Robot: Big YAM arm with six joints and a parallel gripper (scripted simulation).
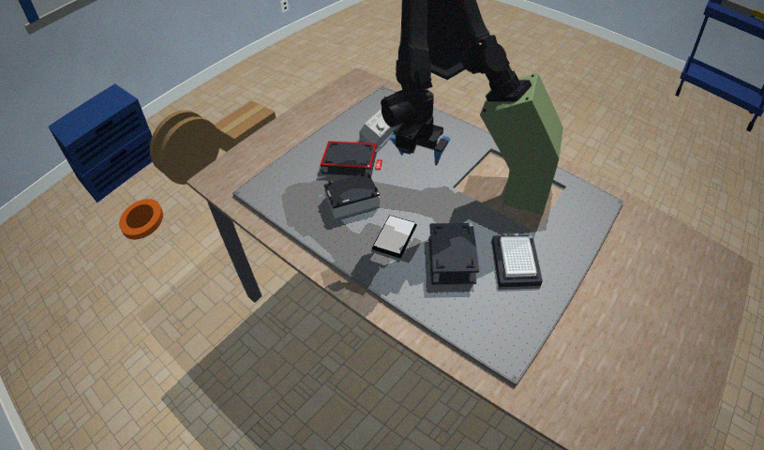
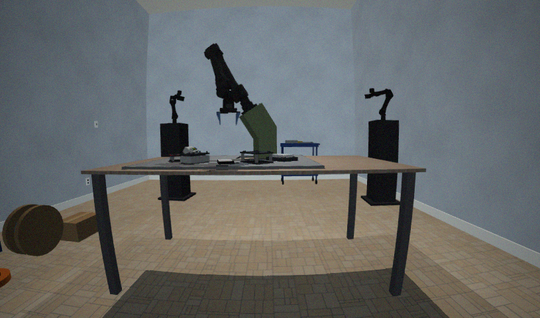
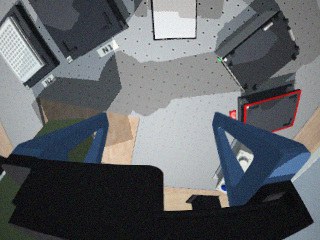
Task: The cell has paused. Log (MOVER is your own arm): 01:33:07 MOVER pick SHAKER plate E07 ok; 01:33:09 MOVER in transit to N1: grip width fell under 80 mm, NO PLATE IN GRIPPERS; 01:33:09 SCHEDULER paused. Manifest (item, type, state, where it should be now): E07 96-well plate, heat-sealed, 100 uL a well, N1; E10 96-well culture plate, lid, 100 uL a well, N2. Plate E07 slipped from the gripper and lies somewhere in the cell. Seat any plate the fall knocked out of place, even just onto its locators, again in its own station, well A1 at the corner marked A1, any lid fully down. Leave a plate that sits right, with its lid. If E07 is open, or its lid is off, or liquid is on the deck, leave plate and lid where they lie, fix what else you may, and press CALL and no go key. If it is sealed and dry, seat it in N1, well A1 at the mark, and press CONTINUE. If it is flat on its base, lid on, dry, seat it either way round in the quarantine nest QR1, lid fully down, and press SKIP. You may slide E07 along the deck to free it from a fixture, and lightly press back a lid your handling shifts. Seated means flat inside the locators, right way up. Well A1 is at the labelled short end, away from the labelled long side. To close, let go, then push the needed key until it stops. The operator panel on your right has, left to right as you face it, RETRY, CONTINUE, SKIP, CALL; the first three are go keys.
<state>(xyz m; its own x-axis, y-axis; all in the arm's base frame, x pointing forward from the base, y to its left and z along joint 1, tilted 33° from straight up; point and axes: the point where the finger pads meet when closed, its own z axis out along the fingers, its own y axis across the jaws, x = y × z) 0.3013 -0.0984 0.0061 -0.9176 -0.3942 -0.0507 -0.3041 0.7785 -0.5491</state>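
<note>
My hand is 110 mm short of the plate E07, 10 mm to the right of it and 220 mm above it. Round my hand: grey retry key: 180 mm behind, 320 mm to the right, 160 mm below; then yellow skip key: 280 mm behind, 340 mm to the right, 160 mm below; then green continue key: 230 mm behind, 330 mm to the right, 160 mm below.
</note>
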